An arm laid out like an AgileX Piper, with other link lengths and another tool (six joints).
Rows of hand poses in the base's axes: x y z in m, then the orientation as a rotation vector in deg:
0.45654, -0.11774, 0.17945, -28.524, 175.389, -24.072
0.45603, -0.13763, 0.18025, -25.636, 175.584, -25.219
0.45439, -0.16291, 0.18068, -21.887, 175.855, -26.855
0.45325, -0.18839, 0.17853, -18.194, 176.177, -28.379
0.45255, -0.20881, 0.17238, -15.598, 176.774, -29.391
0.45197, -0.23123, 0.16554, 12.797, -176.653, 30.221
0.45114, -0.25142, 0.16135, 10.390, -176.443, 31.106
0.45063, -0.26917, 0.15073, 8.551, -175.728, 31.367
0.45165, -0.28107, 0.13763, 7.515, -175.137, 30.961
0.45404, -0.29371, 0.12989, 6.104, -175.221, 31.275
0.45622, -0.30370, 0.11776, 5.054, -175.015, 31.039
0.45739, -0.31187, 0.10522, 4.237, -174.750, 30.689
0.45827, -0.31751, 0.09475, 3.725, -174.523, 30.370
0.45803, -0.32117, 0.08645, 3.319, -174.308, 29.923
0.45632, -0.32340, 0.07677, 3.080, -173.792, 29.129
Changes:
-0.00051, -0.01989, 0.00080, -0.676, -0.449, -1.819
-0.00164, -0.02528, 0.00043, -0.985, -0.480, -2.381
-0.00114, -0.02548, -0.00215, -0.925, -0.336, -2.367
-0.00070, -0.02042, -0.00615, -0.615, 0.169, -1.746
-0.00058, -0.02242, -0.00684, -0.570, 0.101, -1.822
-0.00083, -0.02019, -0.00419, -0.597, -0.092, -1.535
-0.00051, -0.01775, -0.01062, -0.293, 0.528, -1.262
0.00102, -0.01190, -0.01310, 0.149, 0.582, -0.762
0.00239, -0.01264, -0.00774, -0.202, -0.249, -0.877
0.00218, -0.00999, -0.01213, 0.106, 0.158, -0.712
0.00117, -0.00817, -0.01254, 0.173, 0.251, -0.578
0.00088, -0.00564, -0.01047, 0.164, 0.232, -0.376
-0.00024, -0.00366, -0.00830, 0.249, 0.251, -0.313
-0.00171, -0.00223, -0.00968, 0.435, 0.618, -0.268

